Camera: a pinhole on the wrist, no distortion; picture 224 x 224 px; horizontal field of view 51.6 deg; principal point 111.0 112.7 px. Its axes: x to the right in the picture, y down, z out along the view. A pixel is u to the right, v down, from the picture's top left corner.
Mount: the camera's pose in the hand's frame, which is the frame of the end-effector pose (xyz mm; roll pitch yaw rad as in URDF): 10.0 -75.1 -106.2 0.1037 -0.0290 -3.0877
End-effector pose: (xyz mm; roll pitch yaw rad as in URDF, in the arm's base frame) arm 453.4 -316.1 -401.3 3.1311 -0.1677 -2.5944
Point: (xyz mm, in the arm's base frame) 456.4 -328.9 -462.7
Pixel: 134.8 52.1
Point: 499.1 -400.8 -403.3
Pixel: 132.2 182.7
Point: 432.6 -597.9 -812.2
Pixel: 84.5 210.3
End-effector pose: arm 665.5 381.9 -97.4 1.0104 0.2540 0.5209
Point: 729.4 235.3 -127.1
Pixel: 140.8 175.8
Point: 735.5 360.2 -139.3
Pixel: 34.6 103.1
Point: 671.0 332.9 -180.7
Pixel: 140.1 187.6
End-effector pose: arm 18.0 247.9 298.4 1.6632 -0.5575 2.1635
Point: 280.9 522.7 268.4
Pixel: 96.2 118.1
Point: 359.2 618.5 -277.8
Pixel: outside the picture
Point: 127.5 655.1 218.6
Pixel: 23.6 200.4
